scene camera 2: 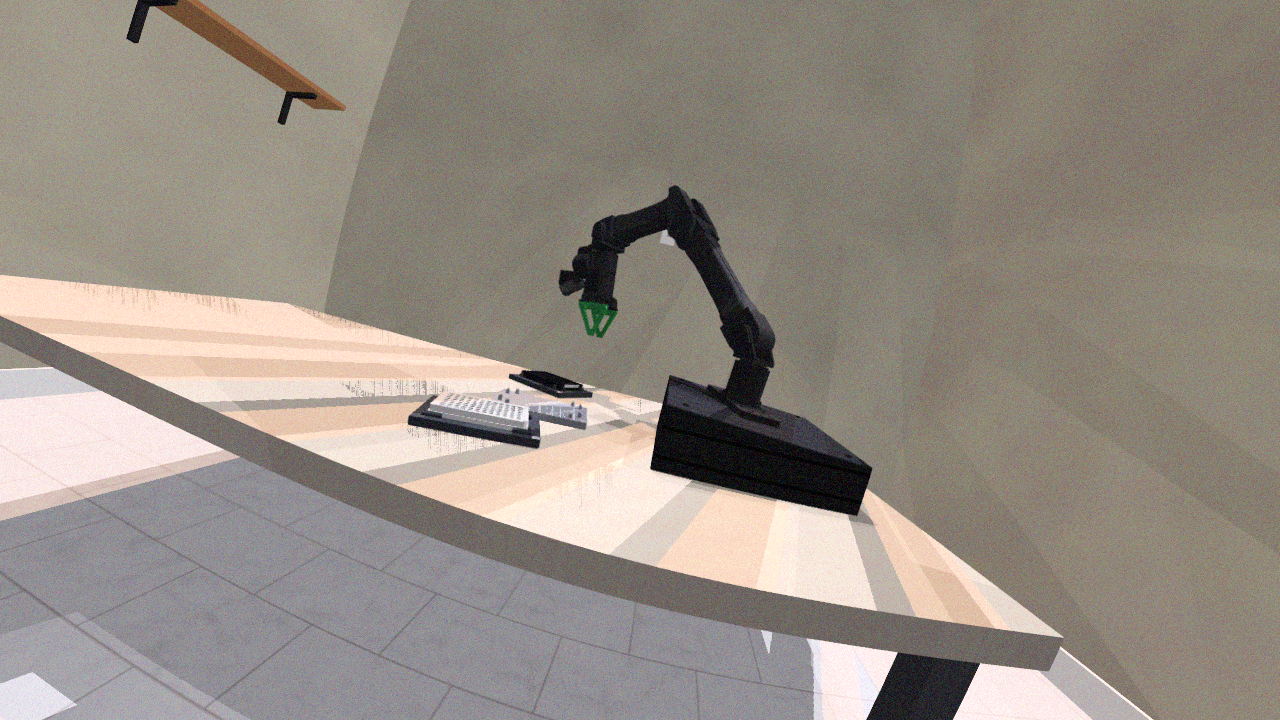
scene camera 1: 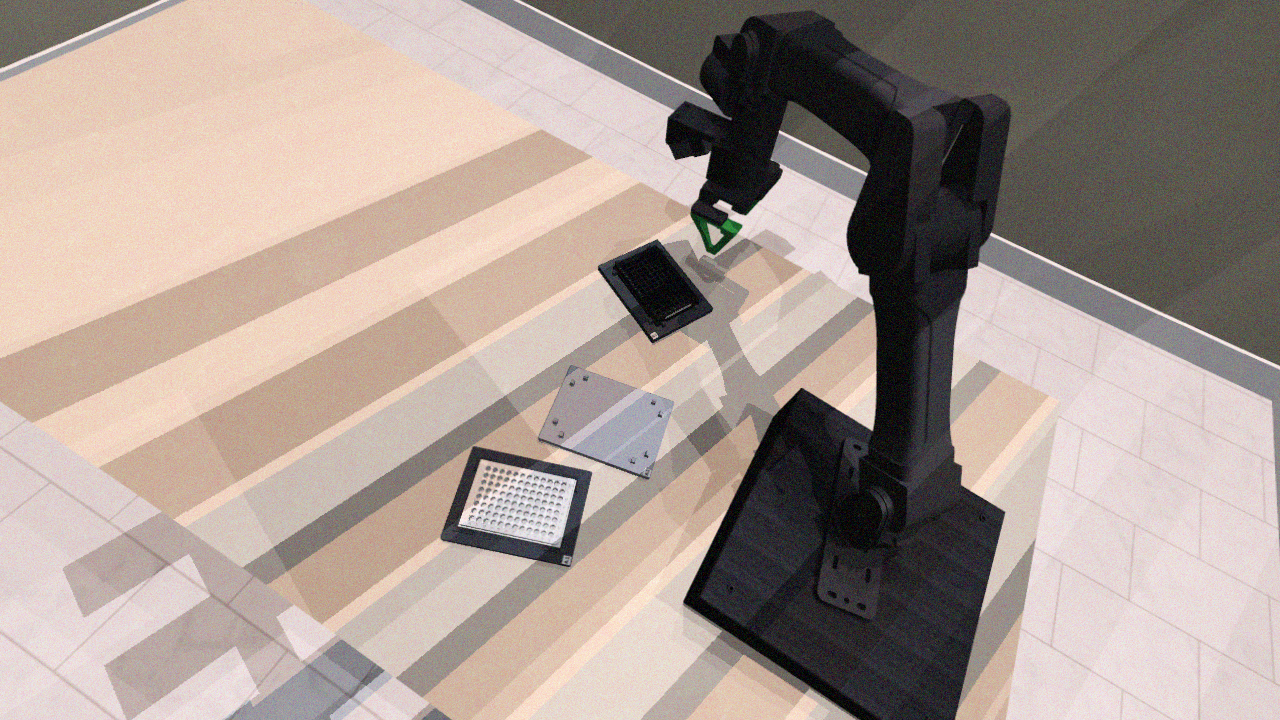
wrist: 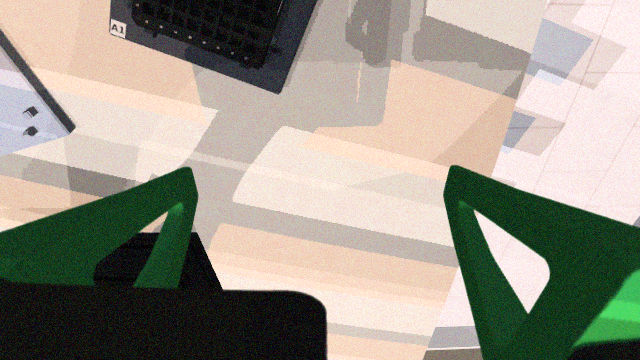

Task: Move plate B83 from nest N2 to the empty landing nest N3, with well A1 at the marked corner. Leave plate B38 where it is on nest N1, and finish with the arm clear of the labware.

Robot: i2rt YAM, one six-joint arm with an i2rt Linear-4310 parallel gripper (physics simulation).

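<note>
A black well plate (scene camera 1: 660, 282) (scene camera 2: 552, 381) (wrist: 210, 25) sits on a dark nest (scene camera 1: 640, 313) (scene camera 2: 581, 394) (wrist: 286, 45), whose A1 label shows in the wrist view. A white well plate (scene camera 1: 519, 501) (scene camera 2: 478, 409) sits on another dark nest (scene camera 1: 523, 548) (scene camera 2: 474, 433). Between them lies the empty silver-grey nest (scene camera 1: 604, 420) (scene camera 2: 565, 413) (wrist: 15, 117) with small corner pins, its marked corner toward the arm base. No plate or nest numbers are readable. My gripper (scene camera 1: 715, 245) (scene camera 2: 596, 334) (wrist: 320, 180) is open and empty, high above the table beside the black plate.
The black arm base (scene camera 1: 769, 555) (scene camera 2: 751, 456) stands on the table near the nests. The table edge (scene camera 2: 626, 564) and tiled floor show beyond. A wooden wall shelf (scene camera 2: 255, 55) hangs far from the arm. Strong striped shadows cross the table.
</note>
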